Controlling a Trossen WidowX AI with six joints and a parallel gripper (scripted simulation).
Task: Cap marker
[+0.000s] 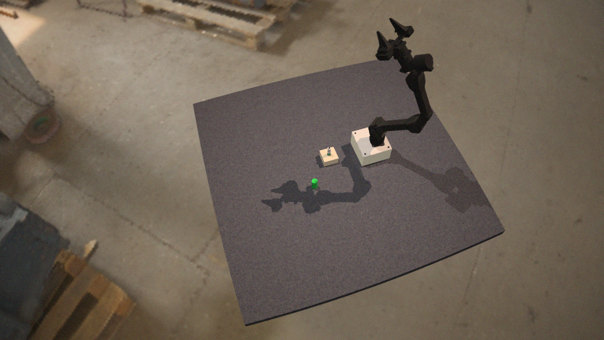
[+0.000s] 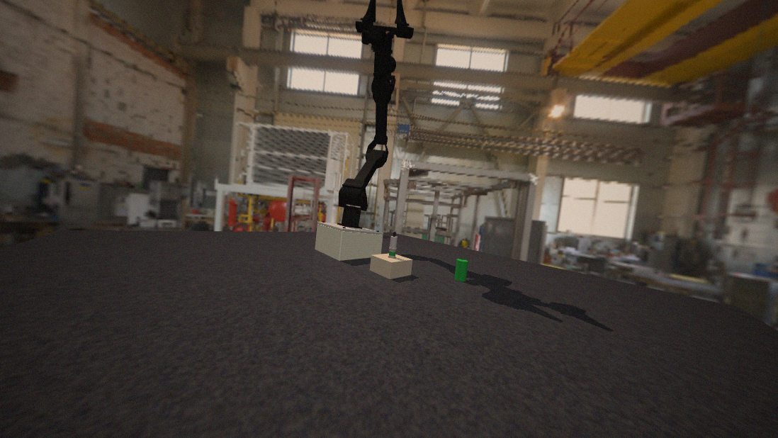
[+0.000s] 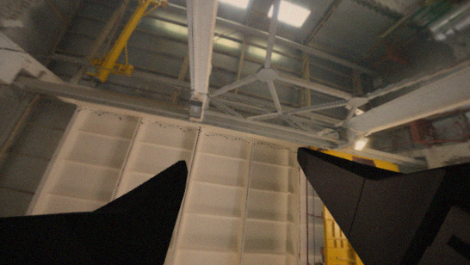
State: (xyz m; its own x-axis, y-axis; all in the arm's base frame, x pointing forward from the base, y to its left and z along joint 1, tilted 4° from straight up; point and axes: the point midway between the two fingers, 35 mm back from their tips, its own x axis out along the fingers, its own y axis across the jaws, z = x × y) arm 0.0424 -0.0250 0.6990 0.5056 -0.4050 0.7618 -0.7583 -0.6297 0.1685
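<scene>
My gripper tip is now 79 cm above the green cap, 28 cm short of it and 14 cm to the right of it. Also, from my gripper tip: beige holder block (79 cm below, 18 cm ahead, 1 cm to the right).
</scene>
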